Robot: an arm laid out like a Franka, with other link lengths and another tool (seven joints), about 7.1 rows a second.
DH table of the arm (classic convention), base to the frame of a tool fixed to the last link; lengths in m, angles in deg. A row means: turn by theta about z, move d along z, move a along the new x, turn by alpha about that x. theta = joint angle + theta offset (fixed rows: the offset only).
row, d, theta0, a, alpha
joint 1, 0.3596, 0, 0, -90
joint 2, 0, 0, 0, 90
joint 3, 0.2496, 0, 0.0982, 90
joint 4, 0, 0, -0.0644, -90
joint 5, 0.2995, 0, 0, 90
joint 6, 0, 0, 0.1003, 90
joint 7, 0.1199, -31.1, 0.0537, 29.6
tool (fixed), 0.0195, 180, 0, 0
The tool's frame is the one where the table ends.
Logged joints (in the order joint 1, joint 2, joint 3, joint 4, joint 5, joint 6, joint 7), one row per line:
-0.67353, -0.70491, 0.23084, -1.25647, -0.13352, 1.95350, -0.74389
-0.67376, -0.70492, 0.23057, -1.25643, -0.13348, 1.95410, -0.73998
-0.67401, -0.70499, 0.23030, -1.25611, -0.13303, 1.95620, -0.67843
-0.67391, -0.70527, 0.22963, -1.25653, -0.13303, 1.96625, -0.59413
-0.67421, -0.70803, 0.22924, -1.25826, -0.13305, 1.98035, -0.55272
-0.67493, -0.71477, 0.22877, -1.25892, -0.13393, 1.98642, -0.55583
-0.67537, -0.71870, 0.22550, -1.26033, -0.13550, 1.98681, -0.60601
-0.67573, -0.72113, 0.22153, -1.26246, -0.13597, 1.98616, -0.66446
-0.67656, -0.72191, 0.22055, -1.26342, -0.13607, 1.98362, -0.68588
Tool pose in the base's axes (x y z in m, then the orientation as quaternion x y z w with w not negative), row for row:
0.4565, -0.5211, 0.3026, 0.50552, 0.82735, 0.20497, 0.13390
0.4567, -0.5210, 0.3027, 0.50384, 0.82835, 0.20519, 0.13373
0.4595, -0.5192, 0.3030, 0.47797, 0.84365, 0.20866, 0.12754
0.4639, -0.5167, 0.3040, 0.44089, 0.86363, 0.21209, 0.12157
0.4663, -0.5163, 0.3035, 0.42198, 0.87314, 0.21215, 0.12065
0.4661, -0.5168, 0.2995, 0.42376, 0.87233, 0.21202, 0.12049
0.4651, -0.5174, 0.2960, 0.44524, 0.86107, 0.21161, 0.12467
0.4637, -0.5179, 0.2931, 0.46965, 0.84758, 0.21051, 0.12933
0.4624, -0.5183, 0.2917, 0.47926, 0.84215, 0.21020, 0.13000
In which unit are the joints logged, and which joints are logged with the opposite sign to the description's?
The joints are logged in radians. Opposite sign: joint 2, joint 3, joint 5, joint 7.
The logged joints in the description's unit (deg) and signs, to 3 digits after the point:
-38.590, 40.388, -13.226, -71.990, 7.650, 111.927, 42.622
-38.604, 40.389, -13.211, -71.988, 7.648, 111.962, 42.398
-38.618, 40.393, -13.195, -71.970, 7.622, 112.082, 38.871
-38.612, 40.409, -13.157, -71.994, 7.622, 112.658, 34.041
-38.629, 40.567, -13.134, -72.093, 7.623, 113.466, 31.669
-38.671, 40.953, -13.108, -72.131, 7.674, 113.813, 31.847
-38.696, 41.178, -12.920, -72.212, 7.764, 113.836, 34.722
-38.716, 41.318, -12.693, -72.334, 7.791, 113.799, 38.071
-38.764, 41.362, -12.637, -72.389, 7.796, 113.653, 39.298

